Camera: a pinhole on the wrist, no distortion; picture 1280 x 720 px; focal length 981.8 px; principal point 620.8 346.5 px. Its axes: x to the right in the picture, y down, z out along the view. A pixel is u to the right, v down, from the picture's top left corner.
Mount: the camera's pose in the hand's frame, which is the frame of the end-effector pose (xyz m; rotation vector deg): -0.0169 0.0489 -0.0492 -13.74 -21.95 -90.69
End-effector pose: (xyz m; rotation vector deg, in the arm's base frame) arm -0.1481 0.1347 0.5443 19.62 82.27 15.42
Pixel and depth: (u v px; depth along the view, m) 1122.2 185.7 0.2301
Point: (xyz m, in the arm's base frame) 0.0453 0.1181 0.6490
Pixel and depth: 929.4 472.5 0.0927
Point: -0.1005 0.1791 0.5844
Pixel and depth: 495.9 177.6 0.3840
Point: 0.1212 0.2974 0.7685
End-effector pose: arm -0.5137 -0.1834 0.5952 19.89 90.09 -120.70
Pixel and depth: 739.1 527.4 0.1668
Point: -0.4543 -0.3127 0.5530
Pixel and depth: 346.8 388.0 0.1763
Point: -0.4034 -0.3041 0.5004
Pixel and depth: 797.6 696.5 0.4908
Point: -0.4918 -0.6720 0.5531
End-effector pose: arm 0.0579 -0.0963 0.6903 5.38 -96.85 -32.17
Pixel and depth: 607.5 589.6 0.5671
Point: -0.3473 0.2636 0.8286
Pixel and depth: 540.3 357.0 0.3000
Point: -0.0938 0.1488 0.7144
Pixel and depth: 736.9 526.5 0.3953
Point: -0.2282 0.1388 0.7429
